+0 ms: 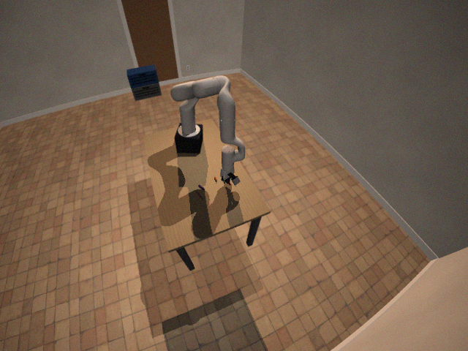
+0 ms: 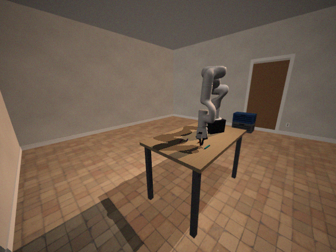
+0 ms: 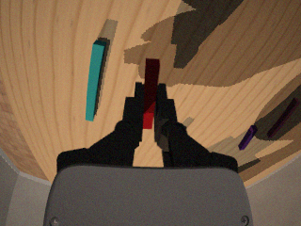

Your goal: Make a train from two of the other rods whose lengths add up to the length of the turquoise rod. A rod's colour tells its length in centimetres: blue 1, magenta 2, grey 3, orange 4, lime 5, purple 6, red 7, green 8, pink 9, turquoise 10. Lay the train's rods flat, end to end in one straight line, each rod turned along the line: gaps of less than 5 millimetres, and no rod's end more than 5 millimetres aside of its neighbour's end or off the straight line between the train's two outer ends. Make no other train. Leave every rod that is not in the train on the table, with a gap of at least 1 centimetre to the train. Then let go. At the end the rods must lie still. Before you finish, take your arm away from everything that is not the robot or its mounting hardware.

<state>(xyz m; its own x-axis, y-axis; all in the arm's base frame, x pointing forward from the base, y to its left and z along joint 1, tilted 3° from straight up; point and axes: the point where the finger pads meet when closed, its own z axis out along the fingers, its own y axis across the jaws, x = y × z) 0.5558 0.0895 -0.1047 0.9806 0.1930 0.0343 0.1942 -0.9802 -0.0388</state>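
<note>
My hand is 5 cm past the grey rod, 4 cm above it and 1 cm to the left of it. Round my hand: turquoise rod 5 cm to the left, 4 cm below, 2 cm behind; orange rod 8 cm behind, 6 cm to the right, 4 cm below; red rod 2 cm below.
</note>
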